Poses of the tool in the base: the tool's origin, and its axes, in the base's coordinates. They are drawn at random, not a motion.
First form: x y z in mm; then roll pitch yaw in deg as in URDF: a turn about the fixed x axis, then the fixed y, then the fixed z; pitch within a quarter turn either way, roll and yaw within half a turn.
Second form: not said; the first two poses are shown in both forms.
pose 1, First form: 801, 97, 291, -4.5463, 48.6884, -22.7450
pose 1, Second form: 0.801, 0.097, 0.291, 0.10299, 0.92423, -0.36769, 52.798
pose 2, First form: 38, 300, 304, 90.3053, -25.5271, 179.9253
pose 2, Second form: 0.038, 0.300, 0.304, -0.15820, -0.69996, -0.69644, 162.029
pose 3, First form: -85, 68, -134, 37.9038, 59.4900, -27.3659
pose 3, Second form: -0.085, 0.068, -0.134, 0.59209, 0.59862, -0.53953, 81.115
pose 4, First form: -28, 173, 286, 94.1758, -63.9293, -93.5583
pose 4, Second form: -0.028, 0.173, 0.286, 0.22156, -0.95194, -0.21146, 94.606
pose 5, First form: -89, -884, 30, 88.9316, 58.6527, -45.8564
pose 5, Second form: -0.089, -0.884, 0.030, 0.77774, 0.09352, -0.62160, 127.870
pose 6, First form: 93, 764, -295, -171.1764, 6.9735, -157.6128
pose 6, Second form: 0.093, 0.764, -0.295, -0.18913, 0.97988, -0.06373, 171.468
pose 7, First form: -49, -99, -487, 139.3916, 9.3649, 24.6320
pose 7, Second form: -0.049, -0.099, -0.487, 0.97008, 0.24280, -0.00110, 138.509
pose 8, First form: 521, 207, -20, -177.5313, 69.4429, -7.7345
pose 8, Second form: 0.521, 0.207, -0.020, -0.82033, 0.06777, 0.56786, 173.571
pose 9, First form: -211, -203, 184, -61.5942, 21.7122, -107.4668
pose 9, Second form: -0.211, -0.203, 0.184, -0.20444, 0.61345, -0.76281, 109.551
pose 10, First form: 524, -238, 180, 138.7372, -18.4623, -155.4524
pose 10, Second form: 0.524, -0.238, 0.180, 0.14471, -0.93776, -0.31571, 154.508
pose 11, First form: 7, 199, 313, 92.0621, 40.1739, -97.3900
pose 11, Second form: 0.007, 0.199, 0.313, 0.64489, -0.36137, -0.67345, 151.671
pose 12, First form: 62, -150, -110, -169.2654, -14.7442, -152.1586
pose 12, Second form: 0.062, -0.150, -0.110, 0.25049, -0.96048, 0.12141, 168.328
